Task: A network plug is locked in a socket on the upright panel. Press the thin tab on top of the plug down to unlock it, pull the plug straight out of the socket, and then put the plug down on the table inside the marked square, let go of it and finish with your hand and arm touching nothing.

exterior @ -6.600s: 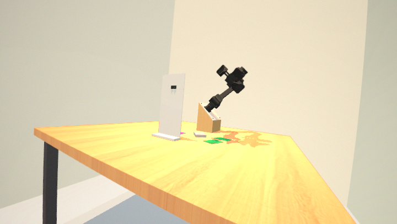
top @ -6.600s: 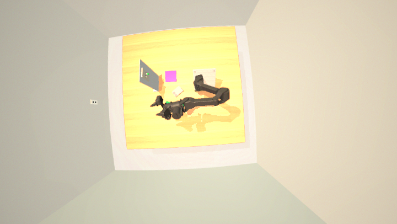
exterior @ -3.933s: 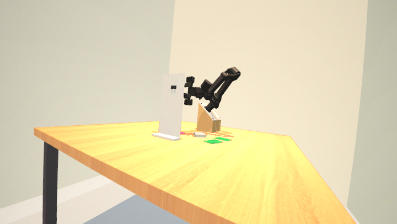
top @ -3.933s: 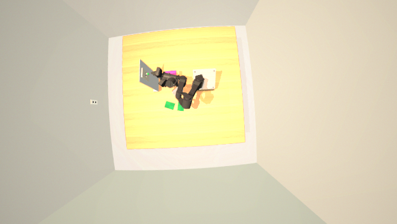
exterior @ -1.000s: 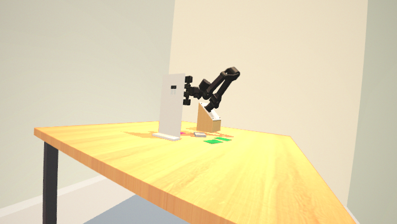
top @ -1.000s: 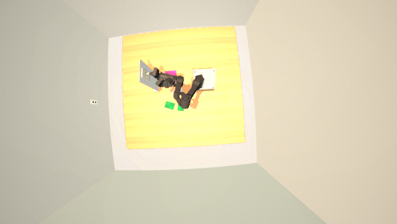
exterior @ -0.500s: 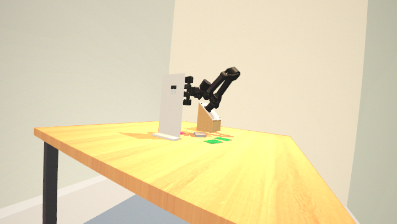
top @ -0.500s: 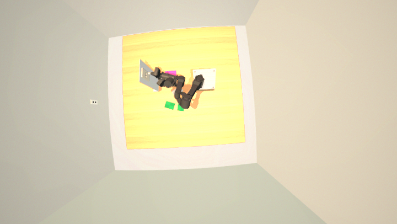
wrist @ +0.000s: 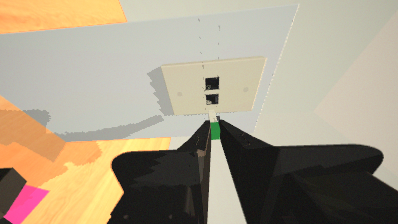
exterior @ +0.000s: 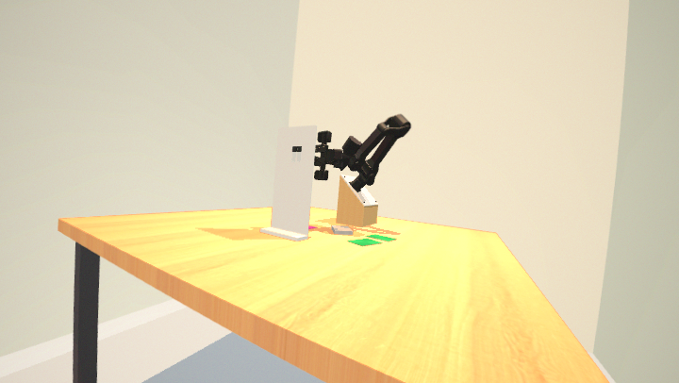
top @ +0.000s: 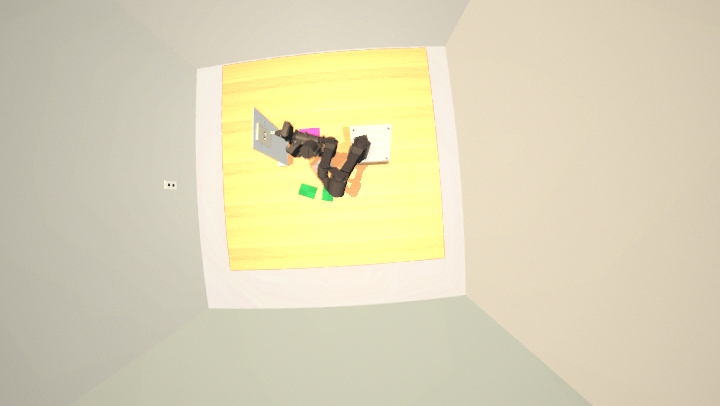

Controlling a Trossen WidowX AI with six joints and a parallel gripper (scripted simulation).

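Right now my gripper tip is 29 cm above the magenta marked square, 9 cm past it and 6 cm to the left of it. Round my gripper tip: green network plug right at my gripper tip; then grey panel 12 cm below, 6 cm ahead, 1 cm to the right.
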